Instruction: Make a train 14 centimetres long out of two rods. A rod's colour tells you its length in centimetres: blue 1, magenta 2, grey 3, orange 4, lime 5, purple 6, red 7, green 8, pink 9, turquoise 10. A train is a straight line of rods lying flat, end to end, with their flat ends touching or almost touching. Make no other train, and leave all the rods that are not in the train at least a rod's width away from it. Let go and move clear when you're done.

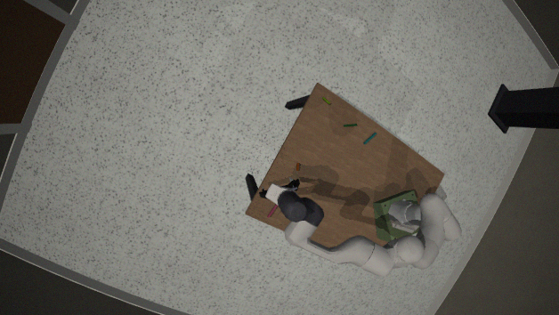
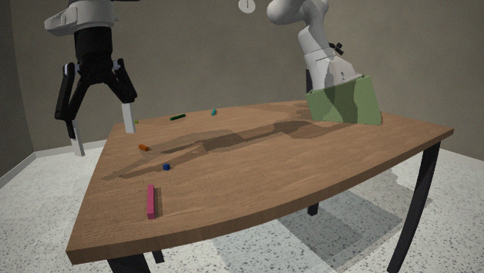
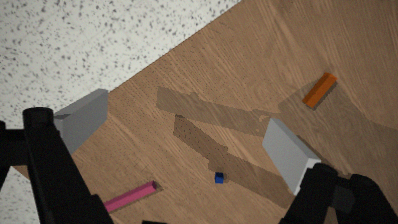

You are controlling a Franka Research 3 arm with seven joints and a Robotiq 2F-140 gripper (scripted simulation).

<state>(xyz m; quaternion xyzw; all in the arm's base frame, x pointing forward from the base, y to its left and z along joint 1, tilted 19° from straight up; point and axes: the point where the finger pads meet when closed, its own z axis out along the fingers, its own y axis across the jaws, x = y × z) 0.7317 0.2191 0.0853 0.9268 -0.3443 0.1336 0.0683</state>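
My gripper is now 20 mm past the lime rod, 520 mm to the left of it and 70 mm above it. From my hand the other things lie so: pink rod 80 mm behind, 150 mm to the left, 70 mm below; then orange rod 70 mm behind, 130 mm to the right, 70 mm below; then blue rod 120 mm behind, 30 mm to the left, 70 mm below.
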